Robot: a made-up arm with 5 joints.
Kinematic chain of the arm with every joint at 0, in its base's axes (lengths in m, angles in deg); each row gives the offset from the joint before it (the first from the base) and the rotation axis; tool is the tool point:
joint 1: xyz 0 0 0.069 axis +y
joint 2: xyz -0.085 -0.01 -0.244 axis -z
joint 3: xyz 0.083 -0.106 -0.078 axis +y
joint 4: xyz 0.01 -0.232 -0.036 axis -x
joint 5: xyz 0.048 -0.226 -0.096 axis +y
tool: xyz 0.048 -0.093 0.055
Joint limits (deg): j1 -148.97..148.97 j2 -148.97..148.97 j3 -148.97..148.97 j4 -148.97..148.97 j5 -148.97..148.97
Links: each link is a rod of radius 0.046 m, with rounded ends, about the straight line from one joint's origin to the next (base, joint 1, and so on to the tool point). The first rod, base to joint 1, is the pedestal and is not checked.
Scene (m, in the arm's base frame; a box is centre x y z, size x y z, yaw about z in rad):
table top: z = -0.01
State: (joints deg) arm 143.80 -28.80 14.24 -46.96 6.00
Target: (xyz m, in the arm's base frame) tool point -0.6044 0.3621 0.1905
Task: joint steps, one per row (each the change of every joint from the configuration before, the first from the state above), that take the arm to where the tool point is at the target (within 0.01 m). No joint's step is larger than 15 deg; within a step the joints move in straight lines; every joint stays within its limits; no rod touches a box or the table.
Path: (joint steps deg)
1: -2.06 -14.17 -13.86 -5.53 2.19
2: -2.07 -14.16 -13.86 -5.53 2.19
3: -2.06 -14.17 -13.87 -5.52 2.19
4: -2.07 -14.16 -13.86 -5.53 2.19

